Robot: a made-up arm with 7 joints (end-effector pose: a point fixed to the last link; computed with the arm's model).
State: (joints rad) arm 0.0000 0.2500 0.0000 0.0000 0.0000 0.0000 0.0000
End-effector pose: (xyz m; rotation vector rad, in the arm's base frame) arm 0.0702 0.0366 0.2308 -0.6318 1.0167 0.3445
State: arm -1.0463 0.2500 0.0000 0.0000 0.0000 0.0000 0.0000
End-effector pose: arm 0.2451 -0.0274 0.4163 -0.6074 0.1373 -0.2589
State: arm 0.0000 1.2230 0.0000 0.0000 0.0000 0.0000 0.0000
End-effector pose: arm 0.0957 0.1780 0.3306 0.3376 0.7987 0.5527
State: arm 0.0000 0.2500 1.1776 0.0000 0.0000 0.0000 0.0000
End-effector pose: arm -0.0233 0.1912 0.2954 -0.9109 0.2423 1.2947
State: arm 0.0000 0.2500 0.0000 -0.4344 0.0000 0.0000 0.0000
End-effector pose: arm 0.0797 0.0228 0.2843 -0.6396 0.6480 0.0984
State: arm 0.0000 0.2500 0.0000 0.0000 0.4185 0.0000 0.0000
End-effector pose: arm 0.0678 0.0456 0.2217 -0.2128 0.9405 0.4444
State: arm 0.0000 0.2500 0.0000 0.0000 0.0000 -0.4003 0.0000
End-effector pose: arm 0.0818 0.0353 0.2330 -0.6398 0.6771 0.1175
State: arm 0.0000 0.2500 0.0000 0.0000 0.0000 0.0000 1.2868
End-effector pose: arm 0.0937 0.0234 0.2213 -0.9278 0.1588 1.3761
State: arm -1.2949 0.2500 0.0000 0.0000 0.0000 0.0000 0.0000
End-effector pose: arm 0.2504 -0.0452 0.4789 -0.5848 -0.0752 -0.3949
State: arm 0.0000 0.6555 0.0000 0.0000 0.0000 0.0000 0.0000
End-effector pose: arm 0.0765 0.1075 0.2555 -0.2258 0.9432 0.4415
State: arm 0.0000 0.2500 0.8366 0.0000 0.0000 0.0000 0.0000
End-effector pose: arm 0.0228 0.1609 0.2757 -0.8479 0.4901 1.0325
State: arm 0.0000 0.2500 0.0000 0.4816 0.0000 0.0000 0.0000
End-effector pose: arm 0.0338 0.0508 0.1826 -0.5973 1.4196 0.6266
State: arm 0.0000 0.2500 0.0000 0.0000 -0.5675 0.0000 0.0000
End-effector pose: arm 0.0744 0.0319 0.2472 -1.2024 1.0750 0.1835
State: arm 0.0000 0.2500 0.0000 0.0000 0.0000 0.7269 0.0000
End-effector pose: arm 0.0502 0.0360 0.2383 -0.5681 1.6217 0.7743
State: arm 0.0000 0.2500 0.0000 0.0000 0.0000 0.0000 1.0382
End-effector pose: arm 0.0880 0.0233 0.2228 -0.8870 0.3459 1.1890
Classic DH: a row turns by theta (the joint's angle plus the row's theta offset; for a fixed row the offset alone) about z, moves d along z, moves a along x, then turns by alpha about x. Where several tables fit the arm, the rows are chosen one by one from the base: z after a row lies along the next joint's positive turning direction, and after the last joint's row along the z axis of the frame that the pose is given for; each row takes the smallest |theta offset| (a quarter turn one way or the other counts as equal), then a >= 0, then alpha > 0; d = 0 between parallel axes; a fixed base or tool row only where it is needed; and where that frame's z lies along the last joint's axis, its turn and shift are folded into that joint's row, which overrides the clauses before.
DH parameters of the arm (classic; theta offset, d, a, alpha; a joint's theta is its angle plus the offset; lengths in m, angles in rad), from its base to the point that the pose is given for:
base (fixed): -0.071 0.4802 -0.01 -1.3004
joint 1: -1.3111 -0.0012 -0.0378 -1.5708
joint 2: 1.2915 -0.0334 0.02 1.5708
joint 3: 1.5708 -0.1672 0.0441 -1.5708
joint 4: 1.5708 0.03 0.0093 1.5708
joint 5: 0 0.1212 -0.0196 -1.5708
joint 6: -1.5708 -0.02 0.0291 1.5708
joint 7: -0.6486 -0.0211 -0.0112 -1.2086
tool (fixed): 0.8336 -0.0225 0 0

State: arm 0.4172 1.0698 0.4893 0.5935 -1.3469 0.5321 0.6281
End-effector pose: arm -0.0018 0.2342 0.3607 -1.3844 0.8838 1.9549
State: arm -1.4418 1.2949 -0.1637 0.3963 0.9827 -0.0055 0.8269
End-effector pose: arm 0.2409 0.1764 0.5713 0.4156 -1.3134 1.0770
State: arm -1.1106 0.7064 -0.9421 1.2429 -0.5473 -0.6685 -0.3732
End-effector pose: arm 0.2788 0.0786 0.2921 0.0505 0.9092 -0.0274
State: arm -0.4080 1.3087 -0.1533 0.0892 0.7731 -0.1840 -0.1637
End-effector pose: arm 0.1680 0.1879 0.3795 1.2023 0.4067 0.5335
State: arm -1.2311 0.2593 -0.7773 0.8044 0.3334 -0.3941 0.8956
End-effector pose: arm 0.2853 -0.1084 0.3107 -0.2325 -0.1229 -0.0170
